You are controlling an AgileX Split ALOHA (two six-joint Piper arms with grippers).
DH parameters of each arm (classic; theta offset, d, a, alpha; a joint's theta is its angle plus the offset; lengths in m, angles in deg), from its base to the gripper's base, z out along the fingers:
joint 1: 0 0.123 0 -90
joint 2: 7.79 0 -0.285 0
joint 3: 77.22 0 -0.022 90
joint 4: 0 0.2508 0 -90
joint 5: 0 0 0.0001 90
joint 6: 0 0.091 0 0
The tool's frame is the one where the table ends.
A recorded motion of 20 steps. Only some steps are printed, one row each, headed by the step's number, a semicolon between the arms.
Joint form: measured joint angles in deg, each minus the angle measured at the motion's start. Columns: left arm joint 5, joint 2, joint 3, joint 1, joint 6, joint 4; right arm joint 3, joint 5, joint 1, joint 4, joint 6, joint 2.
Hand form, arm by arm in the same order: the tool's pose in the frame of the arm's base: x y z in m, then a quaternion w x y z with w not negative. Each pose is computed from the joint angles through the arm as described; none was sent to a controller.
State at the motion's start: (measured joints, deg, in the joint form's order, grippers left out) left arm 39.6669 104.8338 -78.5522 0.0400 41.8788 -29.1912; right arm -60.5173 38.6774 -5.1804 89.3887 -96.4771 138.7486
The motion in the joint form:
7: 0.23 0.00 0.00 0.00 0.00 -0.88; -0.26 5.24 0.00 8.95 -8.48 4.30
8: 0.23 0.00 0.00 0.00 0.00 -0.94; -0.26 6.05 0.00 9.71 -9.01 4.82
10: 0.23 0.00 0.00 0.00 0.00 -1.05; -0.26 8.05 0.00 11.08 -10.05 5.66
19: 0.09 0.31 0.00 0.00 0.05 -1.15; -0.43 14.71 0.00 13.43 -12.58 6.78
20: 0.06 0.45 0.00 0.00 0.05 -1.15; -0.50 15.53 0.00 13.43 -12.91 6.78
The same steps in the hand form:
7: 0.3979 -0.0290 0.2430 0.29973 0.19259 0.92779 -0.11079; 0.3531 0.0308 -0.0398 0.19359 -0.05247 0.91515 0.34966
8: 0.3980 -0.0291 0.2431 0.29985 0.19227 0.92777 -0.11119; 0.3525 0.0316 -0.0419 0.19493 -0.04954 0.91269 0.35574
10: 0.3980 -0.0292 0.2431 0.30006 0.19168 0.92774 -0.11191; 0.3516 0.0336 -0.0443 0.19977 -0.04553 0.90605 0.37027
19: 0.3988 -0.0292 0.2411 0.29879 0.19090 0.92825 -0.11238; 0.3524 0.0396 -0.0421 0.22280 -0.04786 0.88029 0.41612
20: 0.3992 -0.0291 0.2401 0.29787 0.19068 0.92858 -0.11248; 0.3528 0.0403 -0.0409 0.22627 -0.05119 0.87668 0.42145

